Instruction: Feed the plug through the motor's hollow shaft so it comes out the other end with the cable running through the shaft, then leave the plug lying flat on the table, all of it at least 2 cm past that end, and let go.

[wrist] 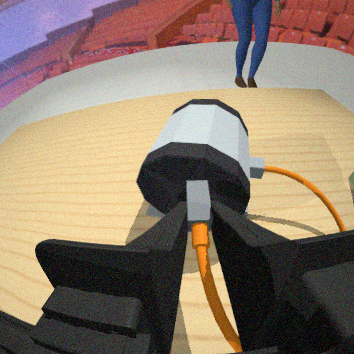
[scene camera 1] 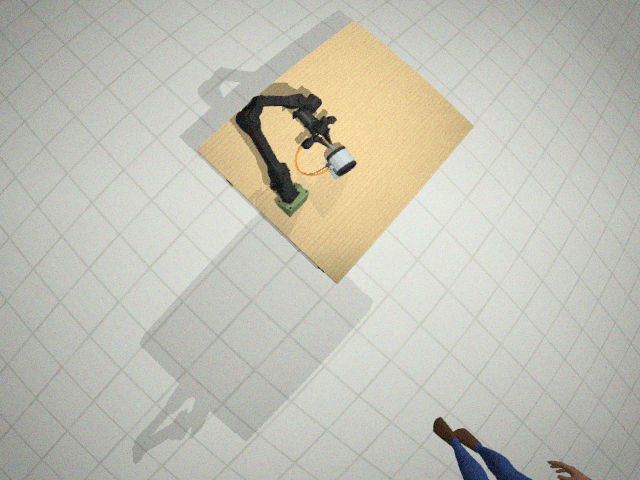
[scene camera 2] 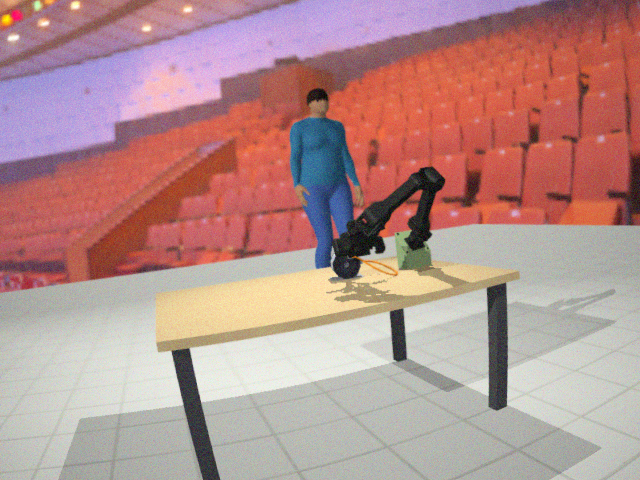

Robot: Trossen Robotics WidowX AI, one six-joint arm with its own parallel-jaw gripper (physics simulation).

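Places are measured from the arm's base along level axes (x ahead, y left, z up), in metres.
Where they show: gripper, fingertip midpoint: [wrist: 197, 207] [scene camera 1: 330, 146] [scene camera 2: 351, 256]; arm's base, origin of the base link: [scene camera 1: 290, 197] [scene camera 2: 414, 242].
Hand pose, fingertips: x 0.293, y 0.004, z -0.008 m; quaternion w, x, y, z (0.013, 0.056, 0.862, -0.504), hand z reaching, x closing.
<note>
Each offset is from my fingertips to the top centre of the thing. Level surfaces: height alone.
The motor {0.014 m back, 0.074 m right, 0.017 m up} [scene camera 1: 341, 159] [scene camera 2: 345, 267] [wrist: 205, 125], a light grey cylinder with black ends, lies on its side on the table. My gripper [wrist: 197, 207] is shut on the grey plug {0.000 m ahead, 0.002 m right, 0.008 m up} [wrist: 198, 197], with the plug's front pointing at the motor's near black end face. The shaft opening is hidden behind the plug, so I cannot tell whether its tip is inside. An orange cable [scene camera 1: 296, 159] [scene camera 2: 385, 268] [wrist: 305, 186] loops from a grey block on the motor's side round to the plug's rear. The motor's far end shows no plug in the second scene view.
The wooden table {0.085 m down} [scene camera 1: 392, 103] [scene camera 2: 232, 310] carries the arm's green base block [scene camera 1: 293, 202] [scene camera 2: 413, 256], with the cable loop between it and the motor. A person [scene camera 2: 317, 155] [wrist: 252, 35] stands on the floor beyond the table.
</note>
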